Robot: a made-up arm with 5 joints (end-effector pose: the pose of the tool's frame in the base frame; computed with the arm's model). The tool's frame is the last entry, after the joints.
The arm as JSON. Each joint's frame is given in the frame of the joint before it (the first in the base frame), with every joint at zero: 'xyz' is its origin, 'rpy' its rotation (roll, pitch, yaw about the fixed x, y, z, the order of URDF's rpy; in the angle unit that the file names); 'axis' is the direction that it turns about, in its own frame. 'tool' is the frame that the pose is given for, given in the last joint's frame.
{
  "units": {
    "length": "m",
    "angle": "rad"
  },
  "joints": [
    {
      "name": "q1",
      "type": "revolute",
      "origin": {
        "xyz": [
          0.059,
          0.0,
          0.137
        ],
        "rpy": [
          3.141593,
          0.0,
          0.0
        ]
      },
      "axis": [
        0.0,
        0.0,
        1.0
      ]
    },
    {
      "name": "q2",
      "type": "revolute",
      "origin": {
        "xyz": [
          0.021,
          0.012,
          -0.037
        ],
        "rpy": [
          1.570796,
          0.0,
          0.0
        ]
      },
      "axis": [
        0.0,
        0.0,
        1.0
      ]
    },
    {
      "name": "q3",
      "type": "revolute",
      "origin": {
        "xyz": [
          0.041,
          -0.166,
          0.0
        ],
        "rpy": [
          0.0,
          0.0,
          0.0
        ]
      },
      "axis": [
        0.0,
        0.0,
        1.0
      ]
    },
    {
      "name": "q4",
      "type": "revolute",
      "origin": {
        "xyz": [
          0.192,
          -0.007,
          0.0
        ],
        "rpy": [
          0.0,
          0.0,
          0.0
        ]
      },
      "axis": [
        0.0,
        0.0,
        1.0
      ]
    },
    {
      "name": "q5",
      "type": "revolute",
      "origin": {
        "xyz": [
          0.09,
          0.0,
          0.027
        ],
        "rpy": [
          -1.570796,
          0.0,
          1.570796
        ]
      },
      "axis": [
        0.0,
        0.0,
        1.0
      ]
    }
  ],
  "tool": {
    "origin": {
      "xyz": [
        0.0,
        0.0,
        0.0
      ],
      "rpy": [
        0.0,
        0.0,
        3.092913
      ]
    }
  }
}
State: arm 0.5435 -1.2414 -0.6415 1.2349 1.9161
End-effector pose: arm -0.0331 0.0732 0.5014 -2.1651 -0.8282 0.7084
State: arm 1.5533 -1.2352 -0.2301 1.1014 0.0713
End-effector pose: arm 0.0736 0.0251 0.4911 -1.4703 -1.4628 -0.9903
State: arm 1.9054 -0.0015 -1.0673 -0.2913 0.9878
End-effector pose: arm 0.0184 -0.1625 0.5998 -2.9190 -0.4368 -0.1450
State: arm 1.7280 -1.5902 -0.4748 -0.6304 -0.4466
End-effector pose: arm 0.1246 0.3178 0.4163 1.3411 1.8931 -1.3105
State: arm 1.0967 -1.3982 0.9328 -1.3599 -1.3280
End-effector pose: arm 0.0770 -0.0023 0.4224 -0.4237 3.0065 -0.3670
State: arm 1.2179 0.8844 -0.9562 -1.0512 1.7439
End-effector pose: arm 0.2132 -0.3752 0.3494 -2.6852 -0.3081 0.1455
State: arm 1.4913 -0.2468 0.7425 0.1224 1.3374
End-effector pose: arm 0.0951 -0.2637 0.2077 -0.9387 -0.1716 -0.1870
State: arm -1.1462 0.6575 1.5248 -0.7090 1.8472
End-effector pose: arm 0.0697 0.0601 0.0295 -0.0462 -0.1366 2.9414
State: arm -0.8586 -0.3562 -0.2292 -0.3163 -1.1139
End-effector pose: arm 0.1872 0.1714 0.5264 2.0984 -1.3162 -0.1304
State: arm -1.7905 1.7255 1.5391 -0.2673 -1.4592
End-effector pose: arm 0.0665 -0.1026 0.1116 -1.4262 -0.1120 0.2329
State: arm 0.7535 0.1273 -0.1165 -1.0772 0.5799
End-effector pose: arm 0.3014 -0.2068 0.4172 -1.5812 -2.1132 -0.0754
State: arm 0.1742 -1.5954 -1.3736 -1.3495 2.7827
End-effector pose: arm -0.3036 0.0790 0.1539 0.5208 0.0610 2.5174
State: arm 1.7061 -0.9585 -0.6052 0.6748 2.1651
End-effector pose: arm 0.0793 0.0378 0.5649 -2.3264 0.8242 0.1784
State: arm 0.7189 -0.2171 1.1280 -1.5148 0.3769
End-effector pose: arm 0.2364 -0.1353 0.2486 -1.0916 -1.8908 -0.2225
